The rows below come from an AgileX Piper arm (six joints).
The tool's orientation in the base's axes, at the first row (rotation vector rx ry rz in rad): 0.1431, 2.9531, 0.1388
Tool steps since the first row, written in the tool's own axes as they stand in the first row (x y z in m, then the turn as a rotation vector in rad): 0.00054, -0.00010, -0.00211, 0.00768, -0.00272, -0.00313; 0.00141, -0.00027, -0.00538, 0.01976, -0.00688, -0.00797; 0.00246, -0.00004, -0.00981, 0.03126, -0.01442, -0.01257; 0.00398, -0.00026, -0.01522, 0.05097, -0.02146, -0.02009; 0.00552, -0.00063, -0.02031, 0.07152, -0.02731, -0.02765; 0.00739, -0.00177, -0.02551, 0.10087, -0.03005, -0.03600; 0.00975, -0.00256, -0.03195, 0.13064, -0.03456, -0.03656; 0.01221, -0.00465, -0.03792, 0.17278, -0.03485, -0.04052; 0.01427, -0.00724, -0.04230, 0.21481, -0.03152, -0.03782; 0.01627, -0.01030, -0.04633, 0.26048, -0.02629, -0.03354; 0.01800, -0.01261, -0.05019, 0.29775, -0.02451, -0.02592
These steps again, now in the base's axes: -0.00093, -0.00022, 0.00196, -0.00833, -0.00216, 0.00144; -0.00240, -0.00057, 0.00499, -0.02142, -0.00543, 0.00363; -0.00423, -0.00061, 0.00917, -0.03418, -0.01209, 0.00535; -0.00673, -0.00112, 0.01418, -0.05548, -0.01765, 0.00853; -0.00921, -0.00176, 0.01885, -0.07750, -0.02194, 0.01172; -0.01210, -0.00313, 0.02350, -0.10802, -0.02230, 0.01446; -0.01567, -0.00421, 0.02931, -0.13765, -0.02372, 0.00931; -0.01937, -0.00652, 0.03451, -0.17966, -0.01995, 0.00575; -0.02242, -0.00924, 0.03817, -0.22002, -0.01204, -0.00395; -0.02539, -0.01241, 0.04146, -0.26347, -0.00174, -0.01564; -0.02800, -0.01484, 0.04470, -0.29839, 0.00454, -0.02947
